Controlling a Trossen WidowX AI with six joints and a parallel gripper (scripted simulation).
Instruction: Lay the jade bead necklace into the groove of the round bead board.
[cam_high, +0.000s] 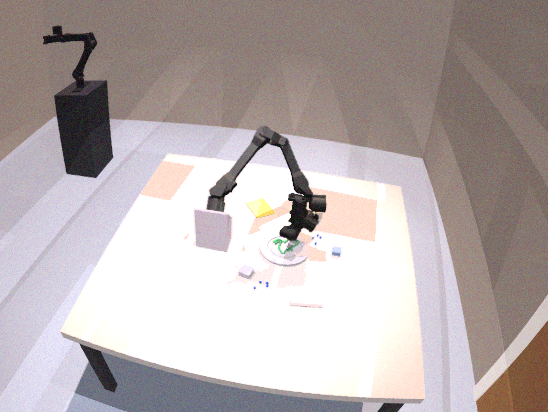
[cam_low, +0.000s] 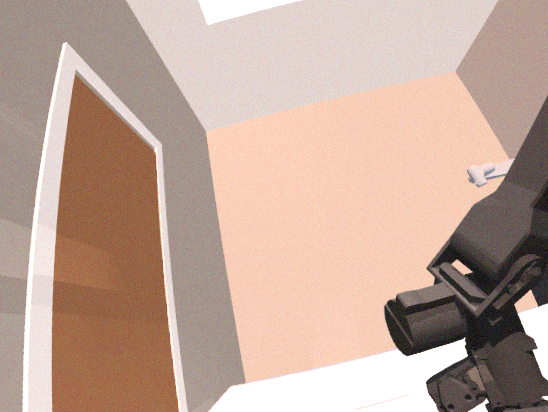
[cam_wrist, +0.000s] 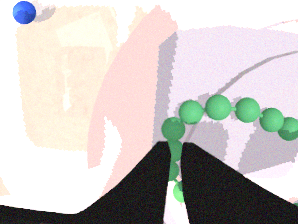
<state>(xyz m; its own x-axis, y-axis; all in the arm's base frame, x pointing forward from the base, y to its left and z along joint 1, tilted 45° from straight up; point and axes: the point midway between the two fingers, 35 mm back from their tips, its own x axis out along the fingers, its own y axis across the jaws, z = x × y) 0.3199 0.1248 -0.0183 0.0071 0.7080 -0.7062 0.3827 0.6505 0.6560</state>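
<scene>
The round white bead board lies 50 mm to the right of my gripper tip, 30 mm behind it and 10 mm below it. Round my gripper tip: yellow sheet (200 mm to the left, 180 mm behind, 10 mm below); blue block (180 mm ahead, 30 mm to the right, 10 mm below); cream block (190 mm to the left, 90 mm ahead).
</scene>
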